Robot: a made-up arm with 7 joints. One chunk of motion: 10 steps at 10 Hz.
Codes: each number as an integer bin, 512 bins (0 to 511) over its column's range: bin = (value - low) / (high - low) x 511, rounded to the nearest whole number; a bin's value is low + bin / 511 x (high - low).
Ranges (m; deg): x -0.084..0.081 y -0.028..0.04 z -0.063..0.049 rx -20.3..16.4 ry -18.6..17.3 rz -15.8..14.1
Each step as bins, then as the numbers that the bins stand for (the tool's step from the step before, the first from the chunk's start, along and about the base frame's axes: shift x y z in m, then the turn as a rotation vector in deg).
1 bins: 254 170 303 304 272 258
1 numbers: -0.00198 -0.00538 0.00341 1.533 0.509 -0.704
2 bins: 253 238 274 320 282 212
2 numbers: -0.00231 0.00367 -0.00295 2.682 1.212 -3.395
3 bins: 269 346 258 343 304 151
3 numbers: 0.00286 0.01804 -0.00645 4.334 2.757 -6.965
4 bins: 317 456 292 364 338 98
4 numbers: 0.01836 0.03268 0.00100 5.842 5.146 -10.066
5 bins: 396 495 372 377 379 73
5 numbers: 0.04387 0.03787 0.01853 6.776 8.026 -11.529
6 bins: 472 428 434 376 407 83
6 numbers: 0.06841 0.02895 0.03212 6.704 9.994 -10.943
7 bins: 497 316 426 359 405 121
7 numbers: 0.07648 0.01405 0.03037 5.483 9.853 -8.720
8 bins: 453 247 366 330 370 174
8 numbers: 0.06227 0.00487 0.01722 3.401 7.394 -5.619
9 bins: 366 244 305 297 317 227
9 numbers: 0.03418 0.00447 0.00385 1.031 3.671 -2.518
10 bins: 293 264 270 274 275 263
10 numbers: 0.01061 0.00713 -0.00382 -0.621 0.720 -0.411
